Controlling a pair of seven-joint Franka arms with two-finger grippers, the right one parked.
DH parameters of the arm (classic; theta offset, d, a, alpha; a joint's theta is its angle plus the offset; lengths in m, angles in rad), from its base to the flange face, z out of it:
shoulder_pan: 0 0.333 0 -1.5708
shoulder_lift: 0 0 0 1.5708
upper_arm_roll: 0 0.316 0.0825 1.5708
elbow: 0 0 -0.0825 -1.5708
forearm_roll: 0 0.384 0 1.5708
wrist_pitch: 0 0 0.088 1.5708
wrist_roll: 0 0.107 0 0
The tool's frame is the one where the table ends.
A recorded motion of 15 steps. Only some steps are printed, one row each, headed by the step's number.
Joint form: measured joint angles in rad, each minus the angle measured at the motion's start. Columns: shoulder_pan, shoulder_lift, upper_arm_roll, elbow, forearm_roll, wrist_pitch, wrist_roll.
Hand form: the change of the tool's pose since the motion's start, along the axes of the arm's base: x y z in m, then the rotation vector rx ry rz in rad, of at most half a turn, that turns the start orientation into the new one. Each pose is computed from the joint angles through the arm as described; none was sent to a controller.
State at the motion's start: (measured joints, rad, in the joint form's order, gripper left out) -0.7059 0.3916 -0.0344 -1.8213 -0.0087 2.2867 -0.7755
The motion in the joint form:
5: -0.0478 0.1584 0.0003 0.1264 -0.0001 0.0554 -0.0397
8: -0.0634 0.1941 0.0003 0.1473 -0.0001 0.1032 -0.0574
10: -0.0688 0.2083 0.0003 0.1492 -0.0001 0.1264 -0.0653
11: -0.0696 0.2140 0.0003 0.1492 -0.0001 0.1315 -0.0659
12: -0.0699 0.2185 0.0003 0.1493 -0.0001 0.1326 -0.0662
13: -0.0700 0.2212 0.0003 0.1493 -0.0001 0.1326 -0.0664
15: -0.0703 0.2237 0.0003 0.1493 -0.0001 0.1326 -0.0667
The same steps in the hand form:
5: 0.0045 -0.0468 -0.0433 -0.0213 -0.0109 -0.0047
8: 0.0030 -0.0602 -0.0538 -0.0463 -0.0320 -0.0012
10: 0.0017 -0.0641 -0.0604 -0.0548 -0.0385 0.0018
11: 0.0013 -0.0645 -0.0639 -0.0545 -0.0379 0.0017
12: 0.0010 -0.0645 -0.0668 -0.0523 -0.0355 0.0018
13: 0.0009 -0.0645 -0.0687 -0.0504 -0.0336 0.0019
15: 0.0006 -0.0645 -0.0704 -0.0487 -0.0318 0.0019

